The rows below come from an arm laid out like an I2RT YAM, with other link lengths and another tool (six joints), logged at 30 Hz.
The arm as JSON. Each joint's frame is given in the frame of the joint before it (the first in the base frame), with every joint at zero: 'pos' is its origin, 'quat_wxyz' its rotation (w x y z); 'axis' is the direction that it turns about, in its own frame. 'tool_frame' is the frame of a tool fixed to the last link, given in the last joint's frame.
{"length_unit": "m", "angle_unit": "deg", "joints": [
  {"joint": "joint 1", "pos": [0.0, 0.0, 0.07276], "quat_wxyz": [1.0, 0.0, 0.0, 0.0], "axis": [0.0, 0.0, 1.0]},
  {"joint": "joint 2", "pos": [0.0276, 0.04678, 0.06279], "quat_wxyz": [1.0, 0.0, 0.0, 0.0], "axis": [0.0, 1.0, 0.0]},
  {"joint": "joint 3", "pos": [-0.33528, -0.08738, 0.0], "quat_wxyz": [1.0, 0.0, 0.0, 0.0], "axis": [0.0, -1.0, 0.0]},
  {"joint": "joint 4", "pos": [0.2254, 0.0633, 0.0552], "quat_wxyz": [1.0, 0.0, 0.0, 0.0], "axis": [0.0, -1.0, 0.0]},
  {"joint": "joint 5", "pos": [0.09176, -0.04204, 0.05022], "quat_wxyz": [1.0, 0.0, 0.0, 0.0], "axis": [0.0, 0.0, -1.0]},
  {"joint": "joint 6", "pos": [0.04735, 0.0, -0.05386], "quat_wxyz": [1.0, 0.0, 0.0, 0.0], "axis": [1.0, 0.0, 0.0]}
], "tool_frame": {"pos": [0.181, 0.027, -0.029], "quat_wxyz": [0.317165, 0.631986, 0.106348, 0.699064]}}
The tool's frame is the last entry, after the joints.
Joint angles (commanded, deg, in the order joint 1, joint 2, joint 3, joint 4, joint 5, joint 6), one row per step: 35.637 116.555 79.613 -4.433 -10.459 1.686; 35.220 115.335 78.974 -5.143 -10.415 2.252; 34.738 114.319 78.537 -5.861 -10.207 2.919; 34.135 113.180 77.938 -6.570 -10.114 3.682; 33.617 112.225 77.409 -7.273 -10.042 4.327; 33.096 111.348 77.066 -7.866 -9.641 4.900; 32.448 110.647 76.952 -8.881 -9.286 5.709; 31.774 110.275 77.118 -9.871 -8.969 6.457; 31.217 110.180 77.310 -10.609 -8.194 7.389; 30.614 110.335 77.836 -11.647 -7.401 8.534; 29.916 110.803 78.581 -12.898 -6.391 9.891; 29.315 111.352 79.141 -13.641 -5.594 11.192; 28.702 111.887 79.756 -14.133 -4.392 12.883
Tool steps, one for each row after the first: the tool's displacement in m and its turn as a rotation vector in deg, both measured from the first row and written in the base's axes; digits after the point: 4 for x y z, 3 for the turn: -0.0020 -0.0067 0.0050 0.182 0.414 -0.818; -0.0024 -0.0136 0.0093 0.324 0.827 -1.892; -0.0031 -0.0216 0.0136 0.563 1.360 -3.064; -0.0043 -0.0288 0.0166 0.695 1.919 -4.061; -0.0034 -0.0360 0.0202 0.746 2.127 -5.259; -0.0024 -0.0443 0.0224 0.734 2.778 -6.711; -0.0002 -0.0519 0.0237 0.703 3.424 -8.124; 0.0035 -0.0592 0.0231 0.526 3.977 -9.886; 0.0079 -0.0665 0.0217 0.331 4.795 -11.857; 0.0136 -0.0752 0.0182 -0.041 5.858 -14.239; 0.0189 -0.0820 0.0145 -0.183 6.764 -16.328; 0.0265 -0.0894 0.0122 -0.122 7.406 -18.986
